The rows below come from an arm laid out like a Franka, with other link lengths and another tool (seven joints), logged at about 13 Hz.
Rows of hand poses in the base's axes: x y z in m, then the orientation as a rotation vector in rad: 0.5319, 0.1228, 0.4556, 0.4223, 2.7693, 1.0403; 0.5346, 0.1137, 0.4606, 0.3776, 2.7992, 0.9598; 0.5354, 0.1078, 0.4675, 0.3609, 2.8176, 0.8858; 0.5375, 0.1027, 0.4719, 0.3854, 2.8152, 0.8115; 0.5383, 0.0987, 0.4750, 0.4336, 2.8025, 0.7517; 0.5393, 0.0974, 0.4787, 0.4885, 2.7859, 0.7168; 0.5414, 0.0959, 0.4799, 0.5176, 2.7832, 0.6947; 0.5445, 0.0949, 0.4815, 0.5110, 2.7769, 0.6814; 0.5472, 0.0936, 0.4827, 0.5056, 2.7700, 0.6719; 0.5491, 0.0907, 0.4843, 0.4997, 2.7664, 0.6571; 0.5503, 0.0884, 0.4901, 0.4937, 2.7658, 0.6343; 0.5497, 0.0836, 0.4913, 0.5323, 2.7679, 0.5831; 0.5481, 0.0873, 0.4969, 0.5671, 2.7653, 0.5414; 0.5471, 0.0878, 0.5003, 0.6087, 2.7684, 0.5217
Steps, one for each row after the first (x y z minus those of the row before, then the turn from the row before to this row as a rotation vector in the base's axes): 0.0027, -0.0091, 0.0050, -0.0596, -0.0057, 0.0246; 0.0008, -0.0059, 0.0069, -0.0521, -0.0032, 0.0058; 0.0021, -0.0051, 0.0044, -0.0477, -0.0075, -0.0257; 0.0008, -0.0040, 0.0031, -0.0357, -0.0056, -0.0414; 0.0010, -0.0013, 0.0037, -0.0180, -0.0023, -0.0435; 0.0021, -0.0015, 0.0012, -0.0121, 0.0046, -0.0215; 0.0031, -0.0010, 0.0016, -0.0098, -0.0091, 0.0002; 0.0027, -0.0013, 0.0012, -0.0071, -0.0089, -0.0002; 0.0019, -0.0029, 0.0016, -0.0108, -0.0064, 0.0005; 0.0012, -0.0023, 0.0058, -0.0164, -0.0042, 0.0005; -0.0006, -0.0048, 0.0012, -0.0307, 0.0103, -0.0301; -0.0016, 0.0037, 0.0056, -0.0246, 0.0064, -0.0277; -0.0010, 0.0005, 0.0034, -0.0081, 0.0151, -0.0273
